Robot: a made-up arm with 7 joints. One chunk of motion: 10 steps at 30 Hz.
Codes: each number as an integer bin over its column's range. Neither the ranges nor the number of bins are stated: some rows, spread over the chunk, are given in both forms.
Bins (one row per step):
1: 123 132 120 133 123 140 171
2: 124 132 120 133 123 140 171
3: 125 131 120 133 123 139 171
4: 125 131 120 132 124 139 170
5: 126 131 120 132 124 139 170
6: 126 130 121 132 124 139 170
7: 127 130 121 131 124 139 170
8: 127 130 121 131 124 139 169
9: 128 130 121 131 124 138 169
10: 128 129 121 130 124 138 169
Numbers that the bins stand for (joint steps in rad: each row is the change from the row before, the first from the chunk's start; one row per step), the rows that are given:
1: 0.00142 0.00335 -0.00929 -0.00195 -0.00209 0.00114 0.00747
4: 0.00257 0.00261 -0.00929 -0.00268 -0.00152 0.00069 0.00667
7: 0.00371 0.00186 -0.00865 -0.00342 -0.00152 0.00069 0.00667
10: 0.00429 0.00112 -0.00865 -0.00416 -0.00152 0.00024 0.00586
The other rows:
2: 0.00200 0.00335 -0.00929 -0.00195 -0.00209 0.00114 0.00747
3: 0.00257 0.00261 -0.00929 -0.00195 -0.00209 0.00069 0.00747
5: 0.00314 0.00261 -0.00929 -0.00268 -0.00152 0.00069 0.00667
6: 0.00314 0.00186 -0.00865 -0.00268 -0.00152 0.00069 0.00667
8: 0.00371 0.00186 -0.00865 -0.00342 -0.00152 0.00069 0.00586
9: 0.00429 0.00186 -0.00865 -0.00342 -0.00152 0.00024 0.00586

